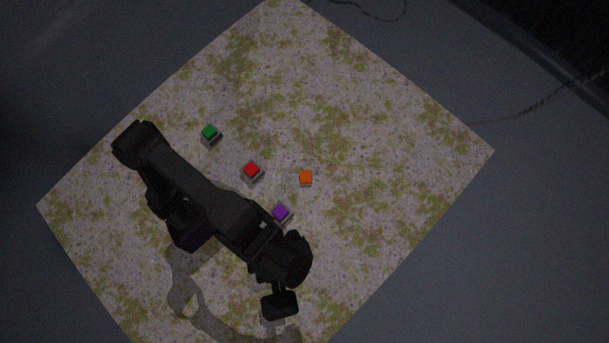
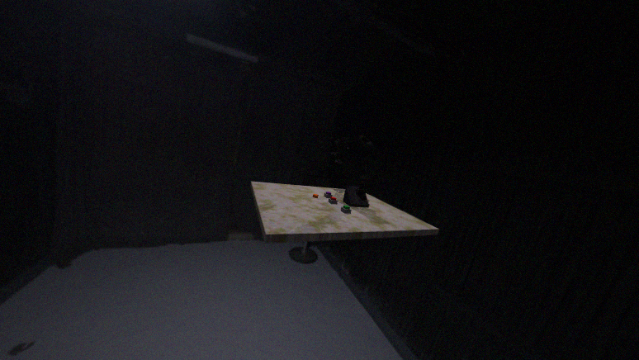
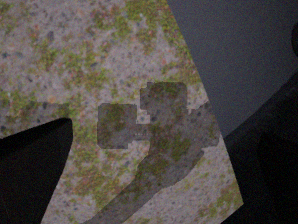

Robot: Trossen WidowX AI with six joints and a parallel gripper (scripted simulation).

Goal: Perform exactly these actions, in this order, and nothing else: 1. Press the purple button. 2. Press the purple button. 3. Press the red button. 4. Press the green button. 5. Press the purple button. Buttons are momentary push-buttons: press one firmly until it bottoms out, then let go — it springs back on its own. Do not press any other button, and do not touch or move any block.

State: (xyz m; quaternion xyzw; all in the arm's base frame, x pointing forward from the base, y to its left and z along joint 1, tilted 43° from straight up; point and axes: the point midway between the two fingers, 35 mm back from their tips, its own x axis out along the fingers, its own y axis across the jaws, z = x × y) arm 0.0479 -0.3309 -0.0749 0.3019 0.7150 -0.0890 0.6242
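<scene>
Now: the purple button 130 mm ahead of my gripper tip, 170 mm to the left of it and 190 mm below it. The rest, counted from my gripper tip: orange block 250 mm ahead, 190 mm to the left, 210 mm below; then green button 160 mm ahead, 480 mm to the left, 190 mm below; then red button 160 mm ahead, 310 mm to the left, 190 mm below.
</scene>
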